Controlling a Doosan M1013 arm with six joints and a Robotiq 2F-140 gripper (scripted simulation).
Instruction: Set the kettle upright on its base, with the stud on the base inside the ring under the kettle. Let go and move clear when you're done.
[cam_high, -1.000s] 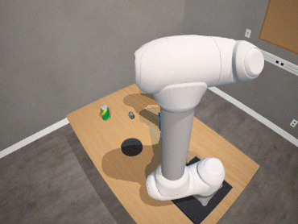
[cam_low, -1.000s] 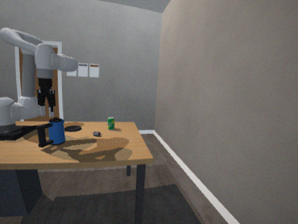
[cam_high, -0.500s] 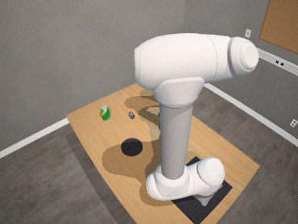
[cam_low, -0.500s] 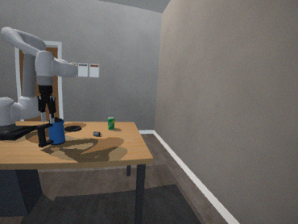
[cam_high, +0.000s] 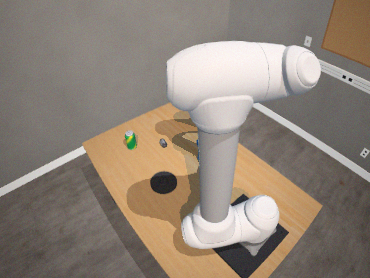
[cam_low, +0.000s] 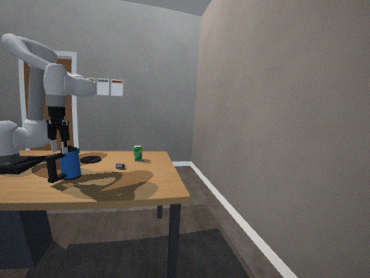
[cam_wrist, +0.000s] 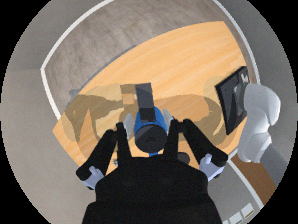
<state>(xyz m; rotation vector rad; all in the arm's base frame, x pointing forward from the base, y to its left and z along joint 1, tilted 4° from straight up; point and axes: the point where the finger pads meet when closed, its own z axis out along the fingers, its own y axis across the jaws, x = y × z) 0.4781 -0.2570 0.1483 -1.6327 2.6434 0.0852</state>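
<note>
Right now my hand is 1 cm short of the blue kettle, 2 cm to the right of it and 10 cm above it. Also, from my hand: round black base (5 cm ahead, 36 cm to the left, 18 cm below); green can (42 cm ahead, 34 cm to the left, 13 cm below).
</note>
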